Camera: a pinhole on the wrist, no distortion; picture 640 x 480 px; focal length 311.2 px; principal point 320.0 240.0 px. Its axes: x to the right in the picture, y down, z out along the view. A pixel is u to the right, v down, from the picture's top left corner.
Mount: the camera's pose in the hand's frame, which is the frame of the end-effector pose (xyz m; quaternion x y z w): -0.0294 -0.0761 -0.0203 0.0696 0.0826 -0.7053 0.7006
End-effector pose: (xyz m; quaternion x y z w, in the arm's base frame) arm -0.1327 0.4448 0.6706 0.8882 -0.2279 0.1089 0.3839
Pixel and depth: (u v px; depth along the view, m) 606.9 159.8 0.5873
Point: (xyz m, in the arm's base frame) 0.0792 0.6179 -0.1556
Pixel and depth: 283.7 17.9 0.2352
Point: -0.2486 0.4064 0.3881
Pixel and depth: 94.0 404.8 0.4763
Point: 0.0035 -0.1019 0.5068
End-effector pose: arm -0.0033 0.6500 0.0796 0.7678 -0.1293 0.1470 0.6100
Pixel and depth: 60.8 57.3 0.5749
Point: -0.3868 -0.0369 0.0490
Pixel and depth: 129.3 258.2 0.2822
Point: -0.0016 0.3583 0.0441
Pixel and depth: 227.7 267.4 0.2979
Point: 0.0392 0.3801 -0.0290
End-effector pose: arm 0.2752 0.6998 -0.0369 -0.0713 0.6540 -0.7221 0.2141
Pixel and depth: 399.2 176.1 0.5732
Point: 0.5213 0.3069 0.3884
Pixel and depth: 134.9 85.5 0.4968
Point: 0.7402 0.3137 -0.0230
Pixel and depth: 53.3 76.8 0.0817
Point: 0.3617 0.6606 0.0100
